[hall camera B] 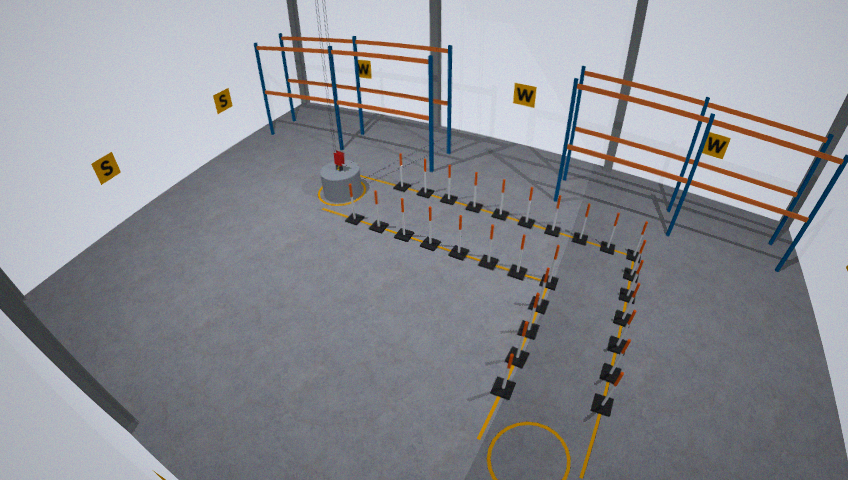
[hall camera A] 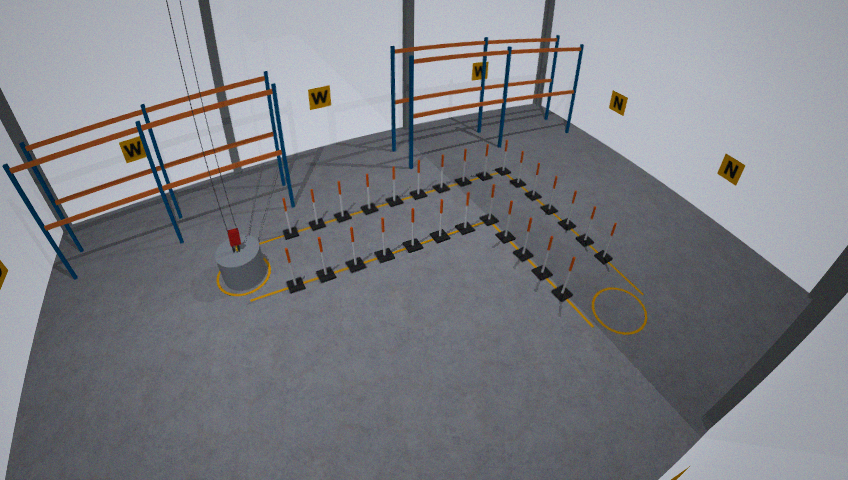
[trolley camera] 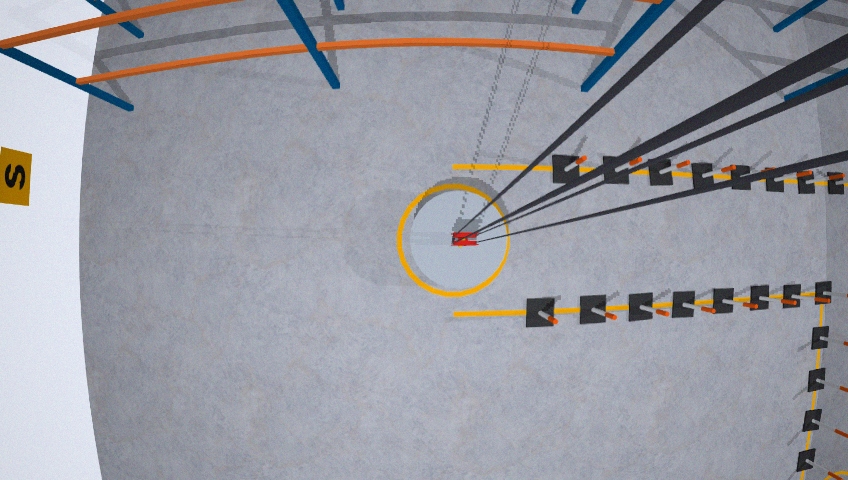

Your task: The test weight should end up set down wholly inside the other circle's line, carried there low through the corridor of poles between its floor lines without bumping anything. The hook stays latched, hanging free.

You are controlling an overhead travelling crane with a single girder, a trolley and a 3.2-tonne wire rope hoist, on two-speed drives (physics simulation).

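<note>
The grey cylindrical test weight (hall camera A: 241, 270) (hall camera B: 340, 185) (trolley camera: 437, 261) hangs upright and low over its yellow circle (hall camera A: 241, 294) (hall camera B: 338, 204) (trolley camera: 399, 239); any gap to the floor looks small. My hook (hall camera A: 236, 248) (hall camera B: 339, 167) (trolley camera: 463, 239), under the red block, is shut on the weight at its top centre; the latch is too small to make out. The other circle (hall camera A: 593, 310) (hall camera B: 528, 423) lies at the corridor's far end. The corridor starts beside the weight, between two yellow floor lines (hall camera A: 267, 295) (trolley camera: 487, 313), and turns one corner.
Orange-and-white poles (hall camera A: 368, 199) (hall camera B: 430, 224) on black bases stand along both floor lines. One blue-and-orange rack (hall camera A: 163, 199) (hall camera B: 430, 118) stands close behind the weight, and another rack (hall camera A: 410, 118) (hall camera B: 562, 160) stands near the corner. In the trolley view, ropes cross over part of the pole row.
</note>
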